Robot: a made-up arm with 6 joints.
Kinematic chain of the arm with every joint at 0, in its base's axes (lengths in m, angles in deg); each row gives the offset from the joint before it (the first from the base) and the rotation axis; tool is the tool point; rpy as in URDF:
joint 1: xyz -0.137 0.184 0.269 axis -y
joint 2: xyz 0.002 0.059 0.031 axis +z
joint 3: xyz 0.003 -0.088 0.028 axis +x
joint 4: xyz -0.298 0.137 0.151 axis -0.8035 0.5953 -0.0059
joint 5: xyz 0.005 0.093 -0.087 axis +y
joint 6: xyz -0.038 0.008 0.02 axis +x
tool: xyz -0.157 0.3 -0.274 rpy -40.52 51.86 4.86
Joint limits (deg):
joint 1: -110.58..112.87
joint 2: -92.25..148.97
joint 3: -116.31..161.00
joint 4: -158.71..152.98
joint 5: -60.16..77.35
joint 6: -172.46..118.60
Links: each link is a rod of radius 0.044 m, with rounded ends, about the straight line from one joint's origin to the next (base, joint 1, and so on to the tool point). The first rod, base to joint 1, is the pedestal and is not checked.
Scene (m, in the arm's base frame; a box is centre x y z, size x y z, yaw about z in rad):
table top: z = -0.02
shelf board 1: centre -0.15 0.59 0.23 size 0.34 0.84 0.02 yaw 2
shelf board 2: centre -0.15 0.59 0.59 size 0.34 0.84 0.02 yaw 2
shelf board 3: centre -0.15 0.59 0.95 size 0.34 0.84 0.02 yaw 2
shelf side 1: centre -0.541 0.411 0.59 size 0.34 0.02 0.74 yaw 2
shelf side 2: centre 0.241 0.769 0.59 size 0.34 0.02 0.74 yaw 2
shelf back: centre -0.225 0.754 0.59 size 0.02 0.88 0.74 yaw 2
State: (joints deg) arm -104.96 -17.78 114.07 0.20 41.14 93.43
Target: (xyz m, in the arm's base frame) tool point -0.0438 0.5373 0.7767
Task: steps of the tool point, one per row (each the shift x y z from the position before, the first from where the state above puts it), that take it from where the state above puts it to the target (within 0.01 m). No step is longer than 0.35 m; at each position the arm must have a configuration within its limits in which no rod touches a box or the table.
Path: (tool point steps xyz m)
1: 0.1100 0.1077 -0.0392
2: 0.0589 0.1915 0.0475
3: -0.0513 0.2290 0.0994
4: -0.1790 0.2127 0.0833
5: -0.2706 0.1495 0.0005

